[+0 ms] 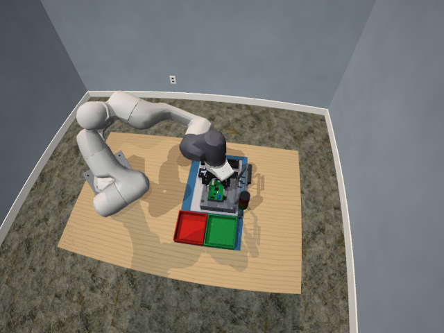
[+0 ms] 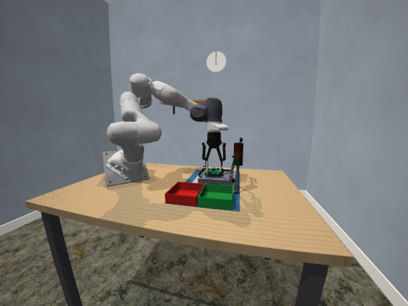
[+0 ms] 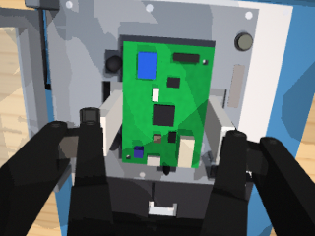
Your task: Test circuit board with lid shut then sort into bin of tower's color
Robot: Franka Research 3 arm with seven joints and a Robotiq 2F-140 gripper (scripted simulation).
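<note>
The green circuit board lies 20 mm below my hand. Round my hand: tester plate 30 mm below, 10 mm ahead; then clear lid 120 mm ahead, 80 mm above, 30 mm to the right; then green bin 210 mm to the right, 90 mm below, 10 mm behind.
</note>
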